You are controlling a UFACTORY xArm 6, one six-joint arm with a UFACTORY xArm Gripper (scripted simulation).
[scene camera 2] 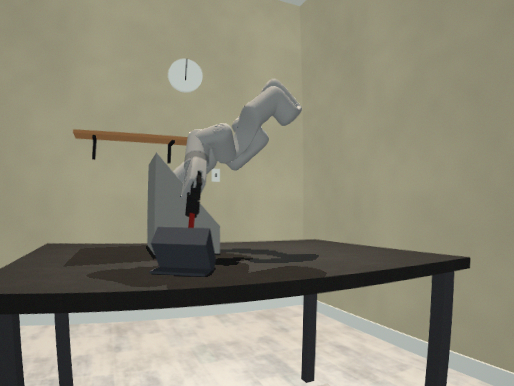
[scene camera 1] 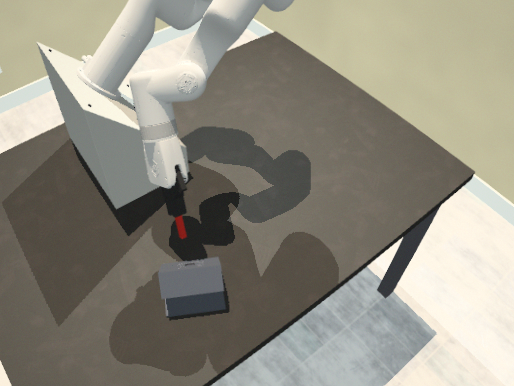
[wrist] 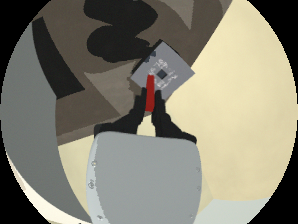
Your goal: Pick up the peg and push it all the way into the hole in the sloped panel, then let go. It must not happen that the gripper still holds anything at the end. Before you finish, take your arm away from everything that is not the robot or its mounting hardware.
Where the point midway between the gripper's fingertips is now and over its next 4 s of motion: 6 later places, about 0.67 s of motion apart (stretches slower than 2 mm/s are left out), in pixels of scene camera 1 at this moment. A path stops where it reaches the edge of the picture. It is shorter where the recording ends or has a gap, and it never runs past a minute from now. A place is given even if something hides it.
My gripper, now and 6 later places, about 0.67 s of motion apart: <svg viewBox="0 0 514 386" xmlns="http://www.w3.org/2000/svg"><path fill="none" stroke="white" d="M177 214L180 211L182 207L182 204L182 203L184 218L185 226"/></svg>
